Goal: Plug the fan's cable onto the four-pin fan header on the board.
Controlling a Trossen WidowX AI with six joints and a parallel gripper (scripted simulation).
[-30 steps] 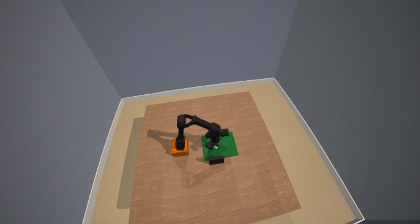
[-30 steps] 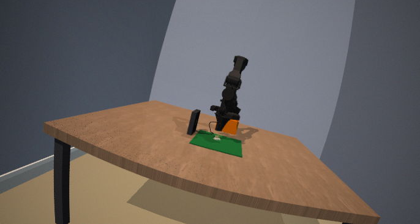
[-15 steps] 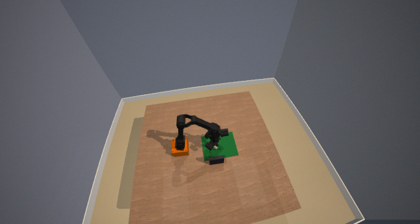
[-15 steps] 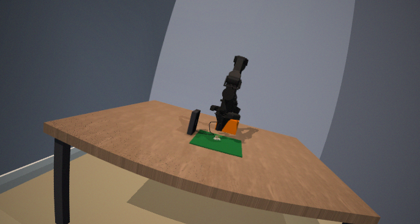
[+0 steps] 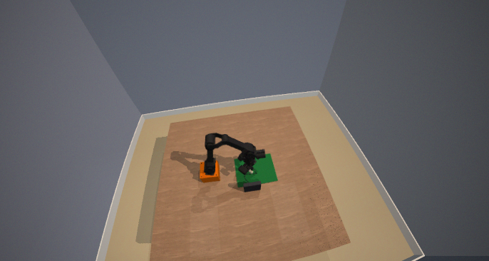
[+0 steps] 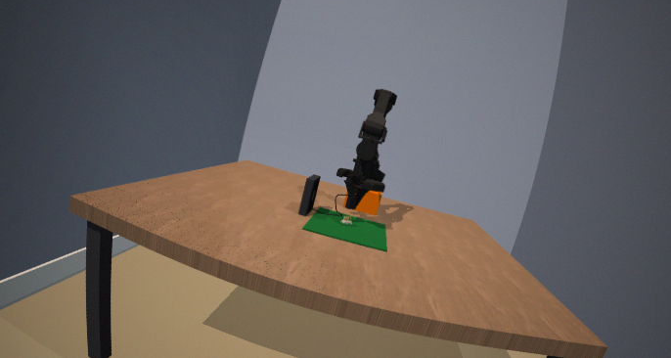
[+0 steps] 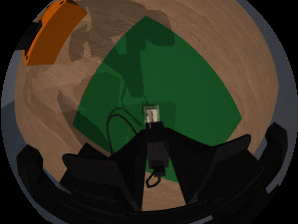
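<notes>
Right now my gripper tip is 10 mm short of the header and 70 mm above it. The rest, counted from my gripper tip: black plug: 10 mm ahead, 10 mm to the right, 10 mm above; then green board: 40 mm ahead, 10 mm to the left, 80 mm below; then fan: 20 mm ahead, 140 mm to the right, 10 mm below.
</notes>
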